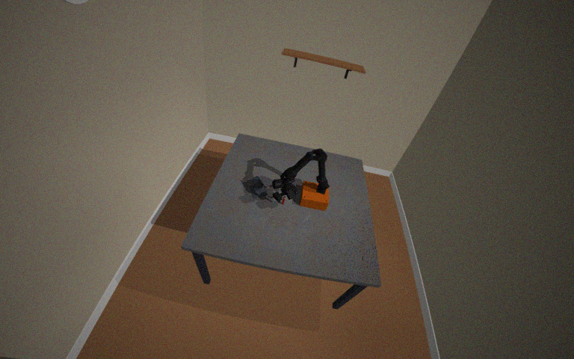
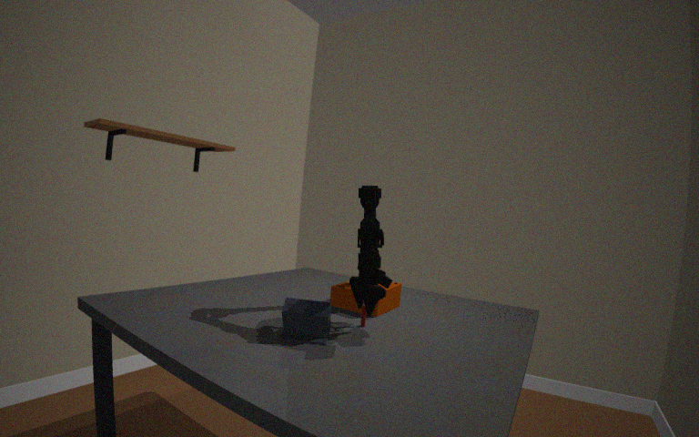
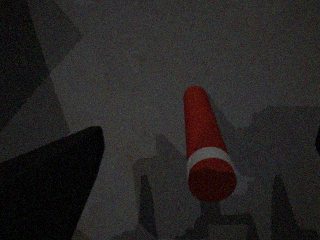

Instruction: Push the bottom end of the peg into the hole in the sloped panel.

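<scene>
Right now the red round peg is 1 cm above my gripper tip. Round my gripper tip: sloped panel 21 cm ahead, 4 cm to the right.
</scene>
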